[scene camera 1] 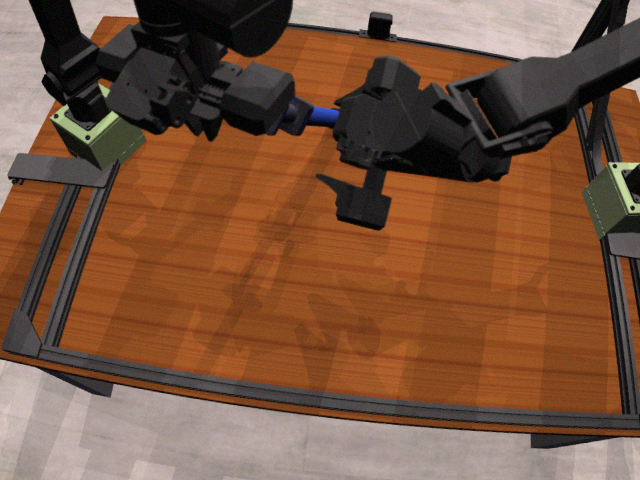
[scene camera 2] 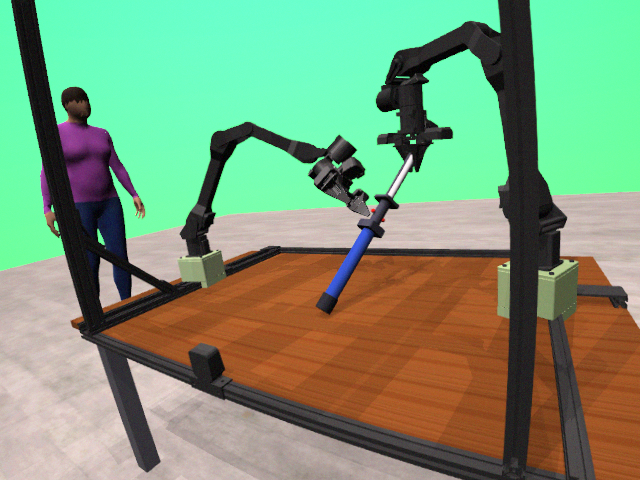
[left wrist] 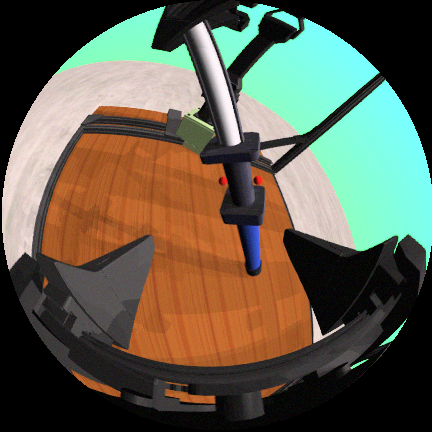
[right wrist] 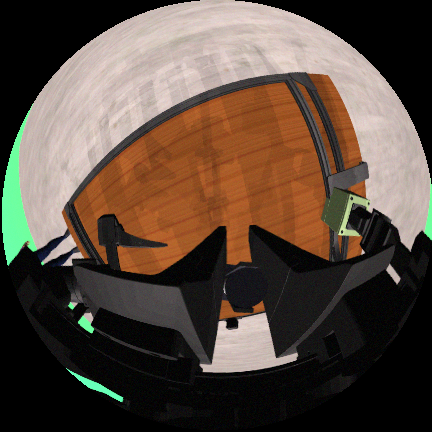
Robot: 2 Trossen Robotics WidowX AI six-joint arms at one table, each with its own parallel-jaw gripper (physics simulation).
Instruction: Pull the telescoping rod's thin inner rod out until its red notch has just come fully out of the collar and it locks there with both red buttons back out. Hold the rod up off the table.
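The rod hangs tilted above the table. Its blue tube (scene camera 1: 324, 116) (scene camera 2: 354, 258) (left wrist: 252, 250) points down, and its silver inner rod (scene camera 2: 399, 179) (left wrist: 216, 85) sticks up from the dark collar (scene camera 2: 380, 211) (left wrist: 241, 184). Both red buttons show at the collar's sides in the left wrist view. No red notch shows on the visible inner rod. My right gripper (scene camera 1: 203, 125) (scene camera 2: 413, 153) (right wrist: 236, 232) is shut on the inner rod's upper end. My left gripper (scene camera 1: 326, 138) (scene camera 2: 367, 204) (left wrist: 219, 239) is open and empty, its fingers close beside the collar and pointing at it.
The wooden table (scene camera 1: 310, 310) (scene camera 2: 413, 372) lies below, edged by dark rails. A small black block (scene camera 1: 379, 25) (scene camera 2: 205, 361) sits on one rail. A dark upright post (scene camera 2: 518, 310) stands near the right arm's green base (scene camera 2: 557, 294). A person (scene camera 2: 85, 165) stands behind the left arm.
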